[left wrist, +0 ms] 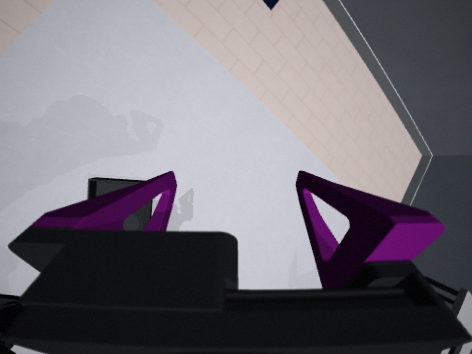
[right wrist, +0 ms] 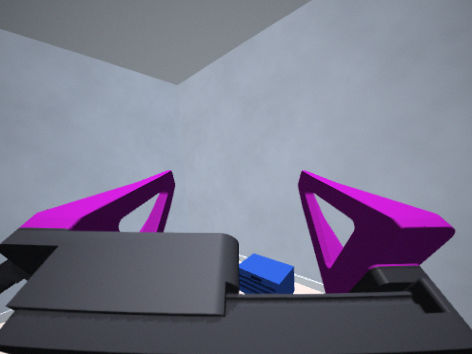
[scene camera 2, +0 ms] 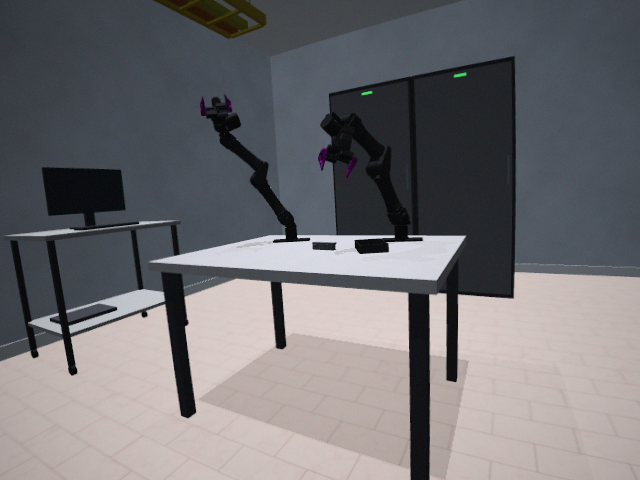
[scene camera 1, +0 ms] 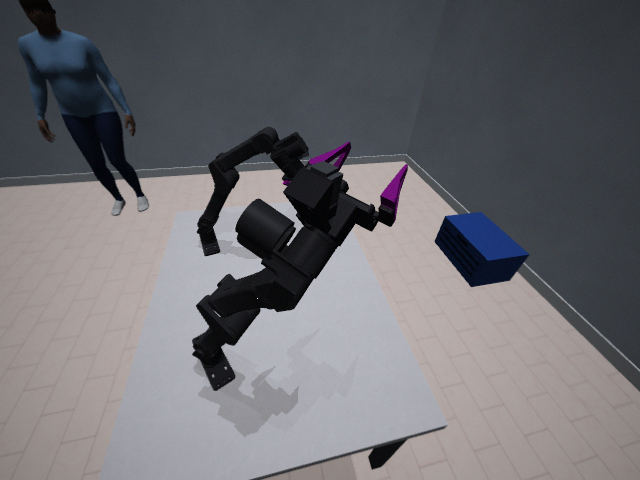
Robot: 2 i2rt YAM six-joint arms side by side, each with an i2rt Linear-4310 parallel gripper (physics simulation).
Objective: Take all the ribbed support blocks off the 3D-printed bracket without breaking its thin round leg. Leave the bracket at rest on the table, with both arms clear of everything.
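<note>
A small dark grey object (scene camera 2: 324, 245), seemingly the bracket, sits low on the table in scene camera 2. Its ribbed blocks and thin leg are too small to tell apart. A black open box (scene camera 2: 372, 249) (left wrist: 93, 189) is to its right in scene camera 2. In the left wrist view a finger partly covers the box. My left gripper (scene camera 2: 334, 174) (left wrist: 236, 177) is open and empty, pointing down high above the table; in scene camera 1 the near arm mostly hides it. My right gripper (scene camera 1: 377, 155) (scene camera 2: 214, 96) (right wrist: 236, 177) is open and empty, raised high and pointing upward.
The white table (scene camera 1: 361, 403) (scene camera 2: 294, 273) carries both arm bases. A person (scene camera 1: 87, 77) stands behind it in scene camera 1. A blue cabinet (scene camera 1: 485, 237) (right wrist: 267, 270) is on the floor. A trolley (scene camera 2: 93, 230) with a monitor (scene camera 2: 84, 191) stands at the left in scene camera 2.
</note>
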